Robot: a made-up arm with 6 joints. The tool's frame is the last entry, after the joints. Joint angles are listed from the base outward.
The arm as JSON. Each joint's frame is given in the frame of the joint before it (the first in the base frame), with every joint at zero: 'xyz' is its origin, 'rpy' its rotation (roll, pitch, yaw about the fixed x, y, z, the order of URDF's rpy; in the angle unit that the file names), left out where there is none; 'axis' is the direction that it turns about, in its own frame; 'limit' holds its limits. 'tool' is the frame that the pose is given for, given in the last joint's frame.
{
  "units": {
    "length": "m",
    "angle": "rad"
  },
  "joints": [
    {
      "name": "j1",
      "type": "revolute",
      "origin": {
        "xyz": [
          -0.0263,
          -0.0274,
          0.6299
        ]
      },
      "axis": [
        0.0,
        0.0,
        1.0
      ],
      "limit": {
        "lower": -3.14,
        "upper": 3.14
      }
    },
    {
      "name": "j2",
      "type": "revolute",
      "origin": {
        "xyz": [
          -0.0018,
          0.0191,
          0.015
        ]
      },
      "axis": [
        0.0,
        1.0,
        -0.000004
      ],
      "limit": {
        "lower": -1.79,
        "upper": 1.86
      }
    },
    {
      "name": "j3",
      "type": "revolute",
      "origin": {
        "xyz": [
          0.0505,
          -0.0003,
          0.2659
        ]
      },
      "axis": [
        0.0,
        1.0,
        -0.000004
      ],
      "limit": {
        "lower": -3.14,
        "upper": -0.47
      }
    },
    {
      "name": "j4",
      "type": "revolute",
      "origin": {
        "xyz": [
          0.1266,
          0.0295,
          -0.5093
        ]
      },
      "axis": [
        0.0,
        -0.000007,
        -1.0
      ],
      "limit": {
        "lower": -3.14,
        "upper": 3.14
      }
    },
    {
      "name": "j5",
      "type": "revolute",
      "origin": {
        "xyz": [
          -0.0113,
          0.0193,
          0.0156
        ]
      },
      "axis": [
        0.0,
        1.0,
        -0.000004
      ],
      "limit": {
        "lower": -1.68,
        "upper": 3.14
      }
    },
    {
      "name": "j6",
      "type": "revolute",
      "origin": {
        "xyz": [
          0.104,
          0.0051,
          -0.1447
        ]
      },
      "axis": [
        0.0,
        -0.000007,
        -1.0
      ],
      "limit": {
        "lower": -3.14,
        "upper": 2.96
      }
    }
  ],
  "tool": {
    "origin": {
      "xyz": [
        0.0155,
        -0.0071,
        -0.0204
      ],
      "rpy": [
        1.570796,
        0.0,
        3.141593
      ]
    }
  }
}
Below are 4 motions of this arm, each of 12 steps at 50 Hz.
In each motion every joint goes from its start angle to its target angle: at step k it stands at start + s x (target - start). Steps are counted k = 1, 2, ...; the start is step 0. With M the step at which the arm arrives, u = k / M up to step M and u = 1 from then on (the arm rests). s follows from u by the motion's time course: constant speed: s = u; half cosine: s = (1 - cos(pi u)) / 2; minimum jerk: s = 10 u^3 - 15 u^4 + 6 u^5.
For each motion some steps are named. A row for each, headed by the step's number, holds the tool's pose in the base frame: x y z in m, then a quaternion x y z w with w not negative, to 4 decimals.
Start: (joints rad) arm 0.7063 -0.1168 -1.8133 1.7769 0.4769 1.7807
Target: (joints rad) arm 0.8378 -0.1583 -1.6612 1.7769 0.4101 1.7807
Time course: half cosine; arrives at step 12
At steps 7, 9, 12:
7: 0.3849 0.4464 1.2409 -0.7565 0.2314 -0.6104 0.0391
9: 0.3764 0.4602 1.2250 -0.7653 0.2207 -0.6036 0.0347
12: 0.3704 0.4691 1.2145 -0.7708 0.2136 -0.5993 0.0317

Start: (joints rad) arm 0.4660 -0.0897 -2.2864 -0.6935 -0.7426 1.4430
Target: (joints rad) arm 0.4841 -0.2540 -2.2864 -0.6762 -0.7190 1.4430
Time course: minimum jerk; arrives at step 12
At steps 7, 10, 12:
7: 0.0149 0.1778 1.5078 -0.6754 -0.3917 0.4911 0.3864
10: -0.0246 0.1568 1.5147 -0.6776 -0.4078 0.4745 0.3864
12: -0.0291 0.1544 1.5154 -0.6779 -0.4096 0.4726 0.3864

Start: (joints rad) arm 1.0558 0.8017 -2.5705 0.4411 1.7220 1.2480
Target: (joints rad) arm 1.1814 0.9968 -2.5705 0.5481 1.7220 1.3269
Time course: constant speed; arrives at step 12
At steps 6, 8, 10, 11, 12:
6: 0.1962 0.7626 0.7912 -0.2026 -0.6393 -0.7303 0.1303
8: 0.1786 0.7719 0.7666 -0.2125 -0.6483 -0.7173 0.1416
10: 0.1605 0.7801 0.7419 -0.2222 -0.6575 -0.7037 0.1523
11: 0.1513 0.7838 0.7295 -0.2269 -0.6620 -0.6967 0.1574
12: 0.1419 0.7873 0.7172 -0.2317 -0.6666 -0.6896 0.1624

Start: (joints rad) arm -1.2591 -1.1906 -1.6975 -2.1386 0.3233 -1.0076
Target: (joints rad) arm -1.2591 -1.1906 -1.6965 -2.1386 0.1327 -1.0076
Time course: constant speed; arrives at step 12
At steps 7, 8, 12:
7: 0.0221 0.1120 1.4639 -0.4184 -0.6417 0.4827 0.4245
8: 0.0249 0.1116 1.4622 -0.4128 -0.6403 0.4851 0.4293
12: 0.0356 0.1100 1.4551 -0.3901 -0.6340 0.4947 0.4485

